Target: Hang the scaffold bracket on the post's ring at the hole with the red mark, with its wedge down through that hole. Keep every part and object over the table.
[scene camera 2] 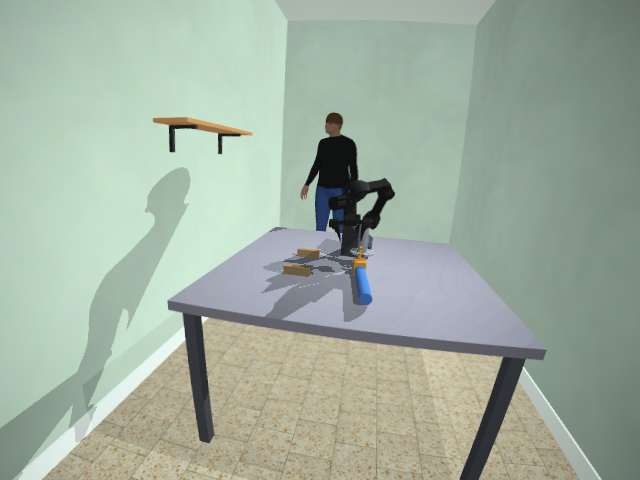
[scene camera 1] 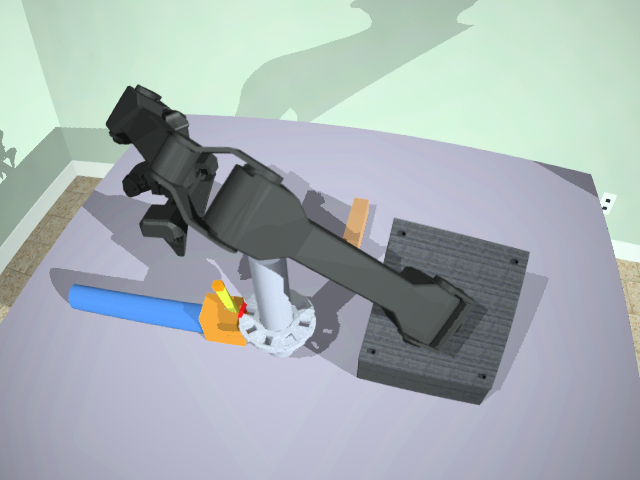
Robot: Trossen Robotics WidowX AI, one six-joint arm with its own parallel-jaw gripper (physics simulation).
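The scaffold bracket has a blue tube and an orange head. The tube points away from the post. The head is against the ring at the red mark. The yellow wedge stands up out of the head, tilted in scene camera 1. Its lower end is hidden, so how far it goes through the hole cannot be told. My gripper is open and empty, above and behind the bracket head, apart from the wedge.
A wooden block lies between the post and my dark base plate. Another wooden block lies nearer the table's front edge in scene camera 2. My arm passes over the post. A person stands behind the table.
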